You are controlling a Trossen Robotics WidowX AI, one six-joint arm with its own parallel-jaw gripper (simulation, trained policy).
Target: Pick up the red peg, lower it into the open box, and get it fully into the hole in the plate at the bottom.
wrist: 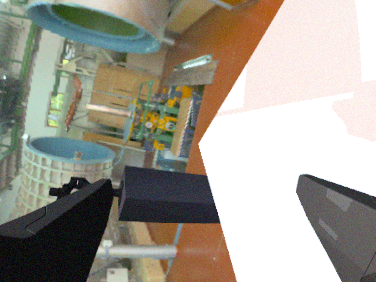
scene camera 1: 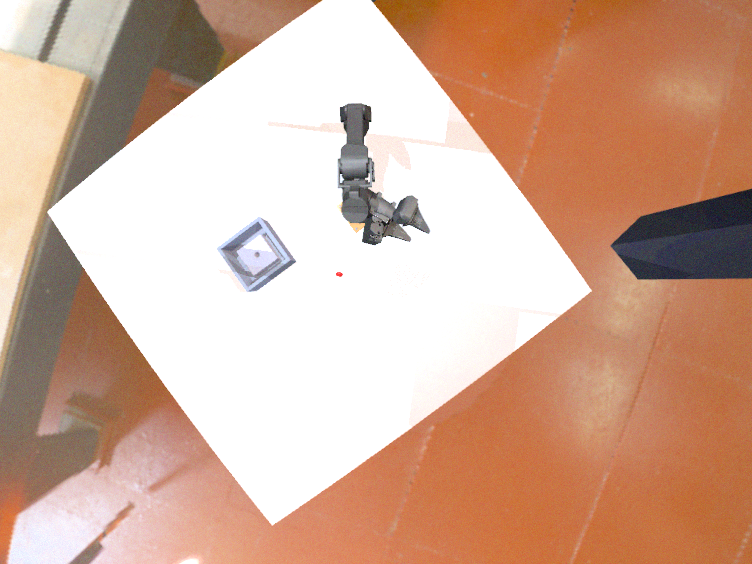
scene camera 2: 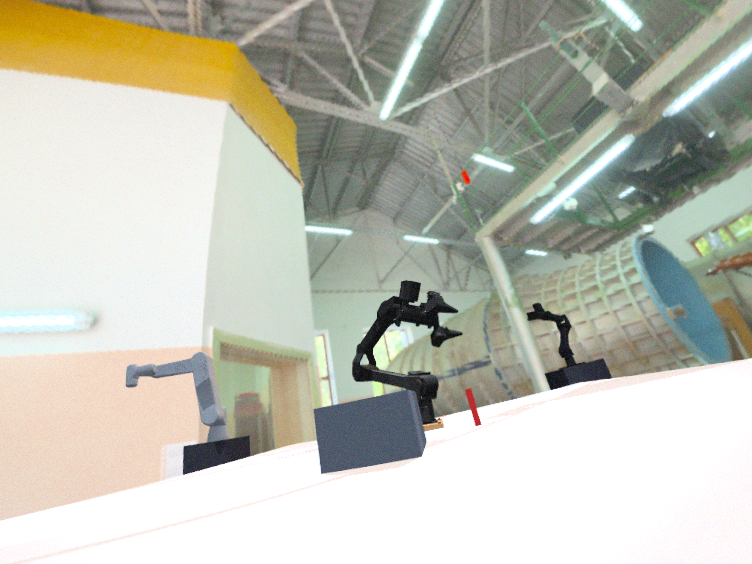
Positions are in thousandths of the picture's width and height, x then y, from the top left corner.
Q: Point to a plate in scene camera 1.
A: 342, 469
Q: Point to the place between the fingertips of my gripper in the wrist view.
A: At 552, 665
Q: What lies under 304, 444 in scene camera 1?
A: A grey box.
